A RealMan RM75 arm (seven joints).
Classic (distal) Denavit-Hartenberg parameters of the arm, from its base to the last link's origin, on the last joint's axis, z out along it. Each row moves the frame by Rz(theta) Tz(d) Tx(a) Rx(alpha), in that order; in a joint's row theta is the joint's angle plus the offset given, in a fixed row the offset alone. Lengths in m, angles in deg.
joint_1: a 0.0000, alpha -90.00, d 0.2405, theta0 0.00
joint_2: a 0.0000, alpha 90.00, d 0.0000, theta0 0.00
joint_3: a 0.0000, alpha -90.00, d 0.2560, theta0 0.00
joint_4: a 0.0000, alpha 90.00, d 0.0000, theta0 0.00
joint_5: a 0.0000, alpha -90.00, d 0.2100, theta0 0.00
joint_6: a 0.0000, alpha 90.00, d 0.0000, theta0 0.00
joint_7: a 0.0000, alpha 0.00, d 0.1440, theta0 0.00
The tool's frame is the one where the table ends.
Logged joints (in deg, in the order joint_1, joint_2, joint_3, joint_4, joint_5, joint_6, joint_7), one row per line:
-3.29 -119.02 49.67 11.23 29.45 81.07 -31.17
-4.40 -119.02 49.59 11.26 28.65 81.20 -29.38
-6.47 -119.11 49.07 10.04 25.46 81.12 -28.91
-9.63 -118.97 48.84 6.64 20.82 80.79 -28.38
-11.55 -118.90 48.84 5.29 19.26 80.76 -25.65
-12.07 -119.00 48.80 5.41 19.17 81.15 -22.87
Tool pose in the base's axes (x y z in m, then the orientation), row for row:
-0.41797 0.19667 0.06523 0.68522 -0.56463 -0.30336 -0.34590
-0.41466 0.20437 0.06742 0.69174 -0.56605 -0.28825 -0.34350
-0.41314 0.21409 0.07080 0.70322 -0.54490 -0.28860 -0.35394
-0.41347 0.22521 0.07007 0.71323 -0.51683 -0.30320 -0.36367
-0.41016 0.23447 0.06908 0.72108 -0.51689 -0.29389 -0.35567
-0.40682 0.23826 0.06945 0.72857 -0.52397 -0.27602 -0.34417
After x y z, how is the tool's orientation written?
As a quaternion, w x y z.
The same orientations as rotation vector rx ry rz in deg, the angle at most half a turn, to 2 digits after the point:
-72.48 -38.94 -44.40
-72.48 -36.91 -43.98
-69.46 -36.79 -45.12
-65.63 -38.50 -46.18
-65.44 -37.21 -45.03
-66.14 -34.84 -43.45

